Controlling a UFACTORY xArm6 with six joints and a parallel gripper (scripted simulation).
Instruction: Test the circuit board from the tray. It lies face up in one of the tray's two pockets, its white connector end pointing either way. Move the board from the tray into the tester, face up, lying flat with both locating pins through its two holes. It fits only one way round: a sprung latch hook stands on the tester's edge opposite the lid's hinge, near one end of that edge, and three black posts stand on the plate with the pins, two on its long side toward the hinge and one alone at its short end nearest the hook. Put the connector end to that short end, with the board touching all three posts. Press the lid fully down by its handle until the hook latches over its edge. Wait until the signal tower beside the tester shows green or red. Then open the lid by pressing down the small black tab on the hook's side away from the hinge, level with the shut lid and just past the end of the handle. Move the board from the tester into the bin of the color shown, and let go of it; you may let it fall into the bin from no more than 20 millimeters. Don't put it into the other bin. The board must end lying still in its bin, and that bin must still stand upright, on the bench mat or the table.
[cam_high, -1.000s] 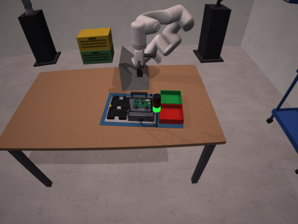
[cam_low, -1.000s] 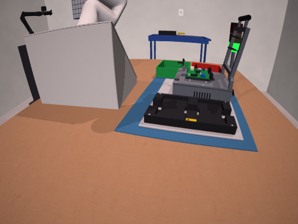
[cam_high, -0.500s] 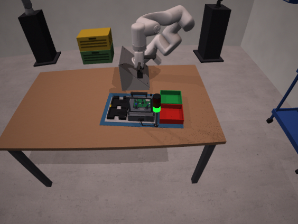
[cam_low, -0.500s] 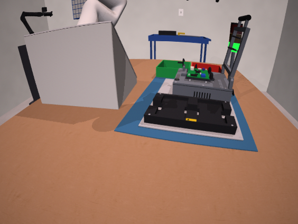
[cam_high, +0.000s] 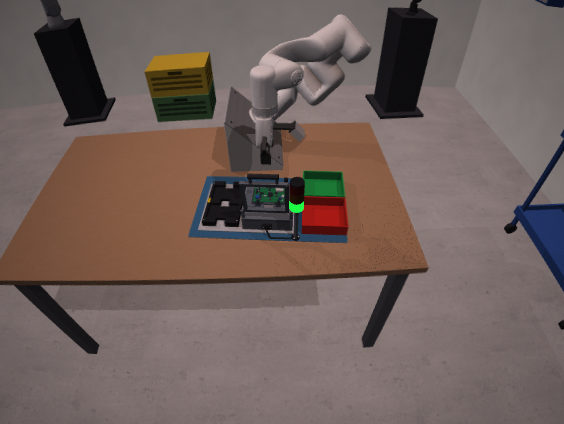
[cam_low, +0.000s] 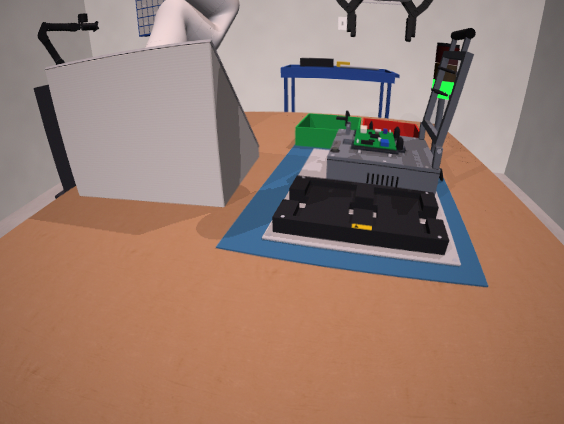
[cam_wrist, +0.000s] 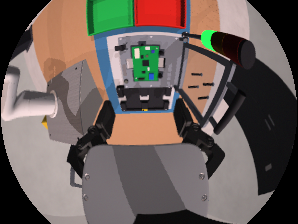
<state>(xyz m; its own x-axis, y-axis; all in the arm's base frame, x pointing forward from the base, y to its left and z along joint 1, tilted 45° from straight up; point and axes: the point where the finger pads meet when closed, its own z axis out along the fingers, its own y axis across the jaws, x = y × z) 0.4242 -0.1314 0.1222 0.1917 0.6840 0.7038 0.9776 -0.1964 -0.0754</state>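
The green circuit board is 18 cm below my hand. The rest, counted from my hand: latch hook (17 cm below, 7 cm to the left, 5 cm behind); then tester lid (12 cm ahead, 7 cm below, 2 cm to the right); then plate (19 cm below, 1 cm ahead).
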